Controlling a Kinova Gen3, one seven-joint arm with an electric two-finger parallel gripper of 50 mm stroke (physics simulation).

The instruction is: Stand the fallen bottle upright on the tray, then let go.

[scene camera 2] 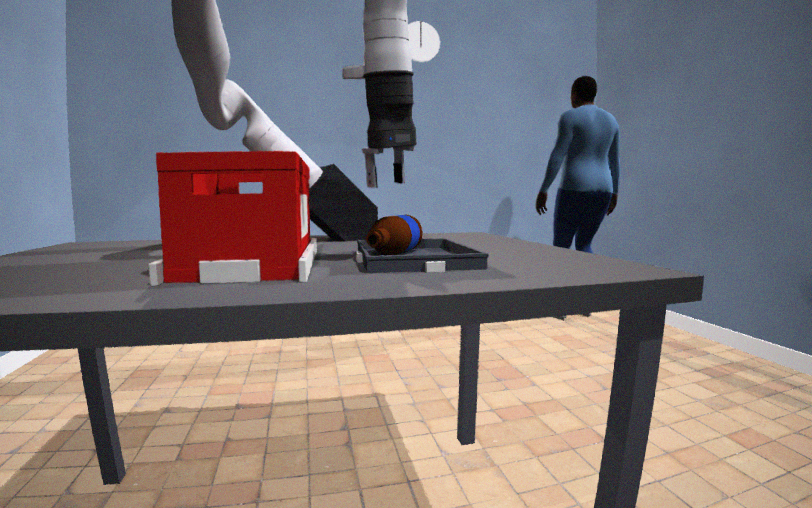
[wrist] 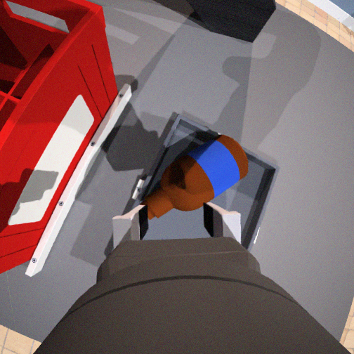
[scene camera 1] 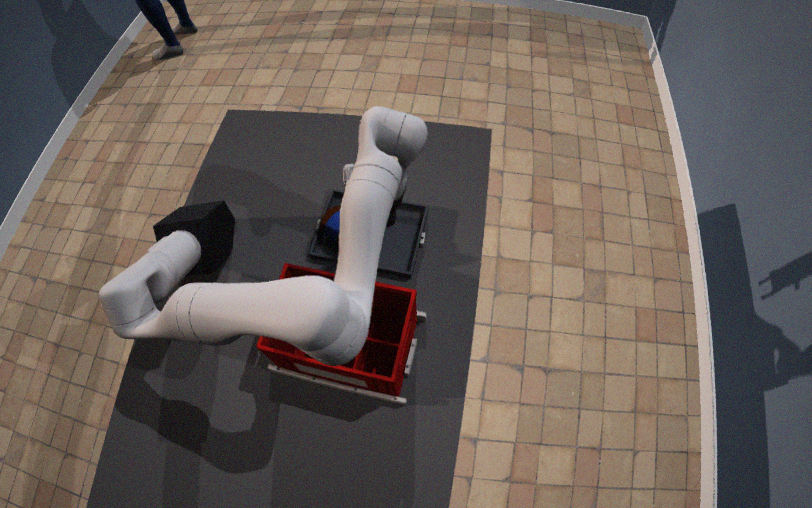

Labels:
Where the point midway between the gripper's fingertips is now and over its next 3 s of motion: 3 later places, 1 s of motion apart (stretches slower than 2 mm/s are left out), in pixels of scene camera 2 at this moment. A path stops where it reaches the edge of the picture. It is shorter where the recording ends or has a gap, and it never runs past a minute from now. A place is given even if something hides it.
My gripper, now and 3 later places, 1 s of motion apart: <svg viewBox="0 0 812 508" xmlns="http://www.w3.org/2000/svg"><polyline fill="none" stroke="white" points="386,184 382,220 366,204 368,219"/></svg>

